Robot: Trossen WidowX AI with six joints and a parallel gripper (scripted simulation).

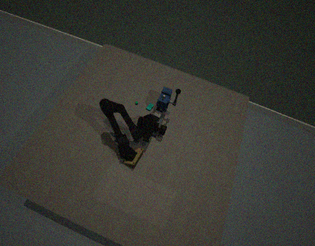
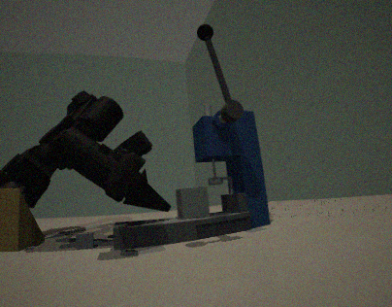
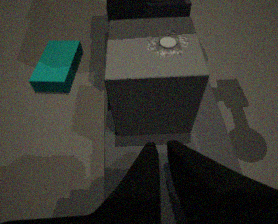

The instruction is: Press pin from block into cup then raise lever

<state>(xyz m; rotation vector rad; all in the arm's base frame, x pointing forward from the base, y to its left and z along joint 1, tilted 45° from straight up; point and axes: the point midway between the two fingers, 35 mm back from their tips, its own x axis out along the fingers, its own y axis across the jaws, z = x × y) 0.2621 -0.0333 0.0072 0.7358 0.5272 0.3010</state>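
Now: gripper tip 40 mm short of the pale round pin and 20 mm below it. Round my gripper tip: teal block: 110 mm ahead, 90 mm to the left, 40 mm below; then dark lever: 220 mm above, 90 mm ahead, 60 mm to the right; then thin punch: 100 mm above, 90 mm ahead.
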